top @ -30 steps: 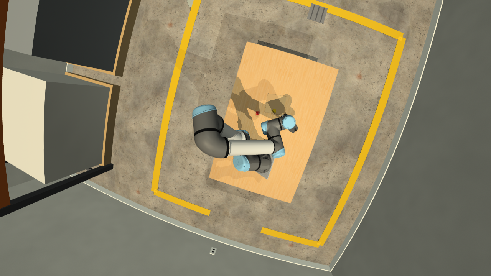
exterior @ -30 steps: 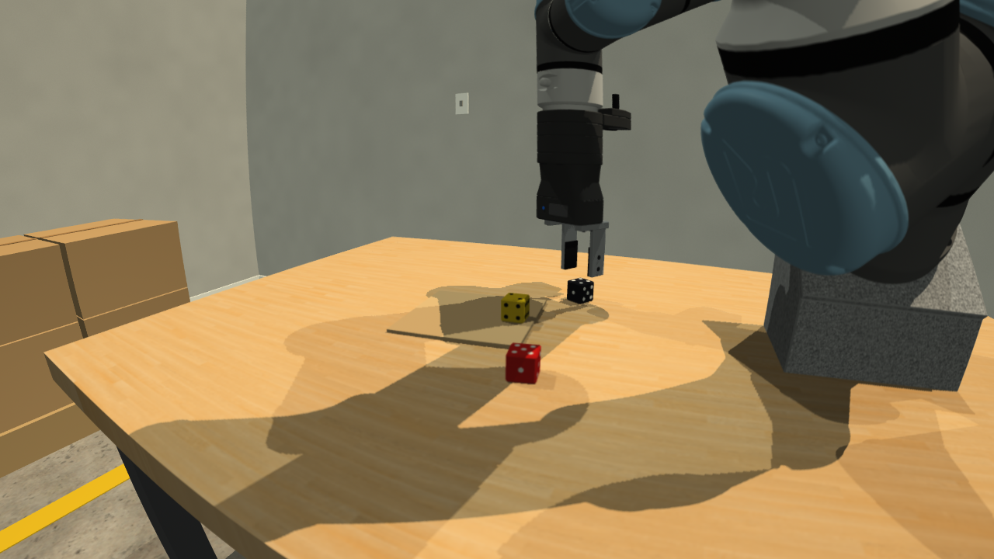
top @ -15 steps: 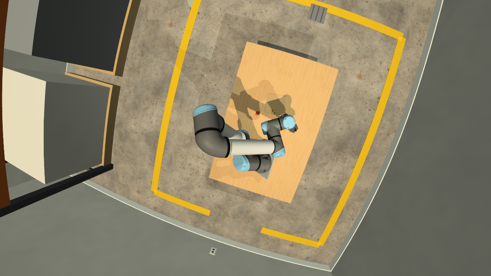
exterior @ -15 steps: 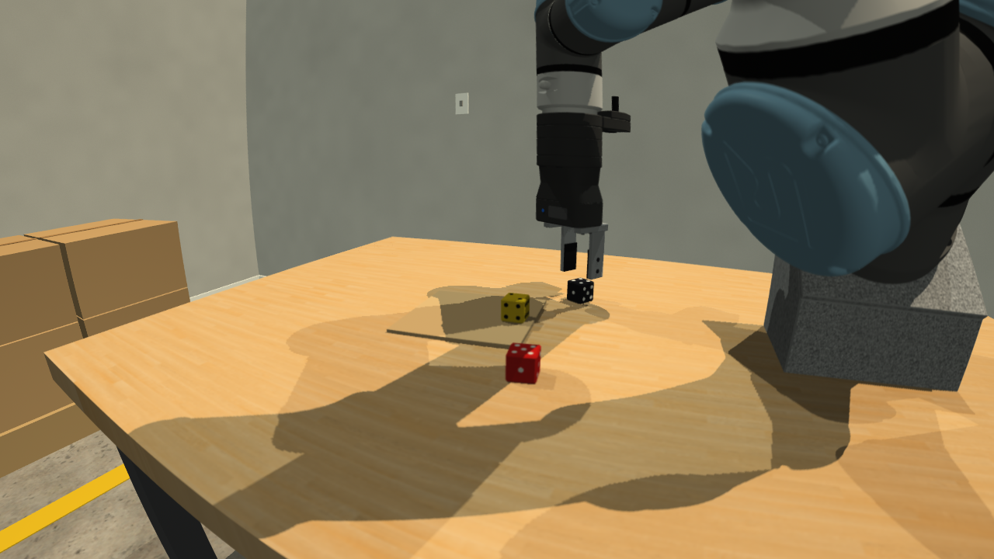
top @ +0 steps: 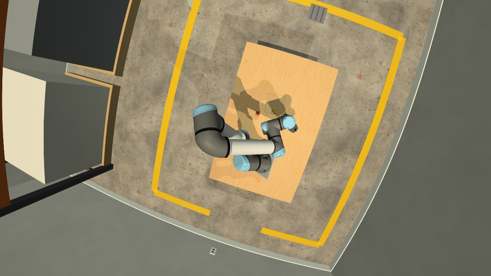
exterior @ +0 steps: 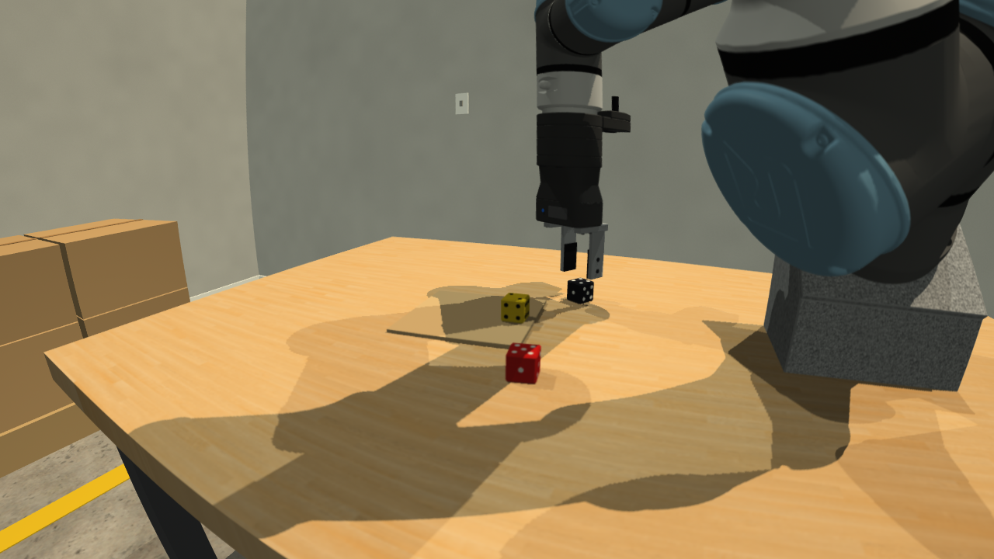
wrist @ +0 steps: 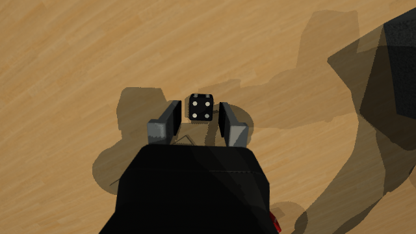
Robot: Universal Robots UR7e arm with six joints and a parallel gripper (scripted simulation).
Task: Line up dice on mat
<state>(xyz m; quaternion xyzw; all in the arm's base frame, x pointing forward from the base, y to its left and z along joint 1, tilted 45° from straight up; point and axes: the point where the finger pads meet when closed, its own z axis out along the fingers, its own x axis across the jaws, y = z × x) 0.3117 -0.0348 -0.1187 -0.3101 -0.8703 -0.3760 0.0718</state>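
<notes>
Now: the black die 40 mm below my hand. From my hand the other things lie so: tan mat 110 mm ahead, 90 mm to the left, 50 mm below; red die 210 mm to the left, 40 mm below, 20 mm ahead; yellow die 90 mm to the left, 60 mm ahead, 30 mm below.
</notes>
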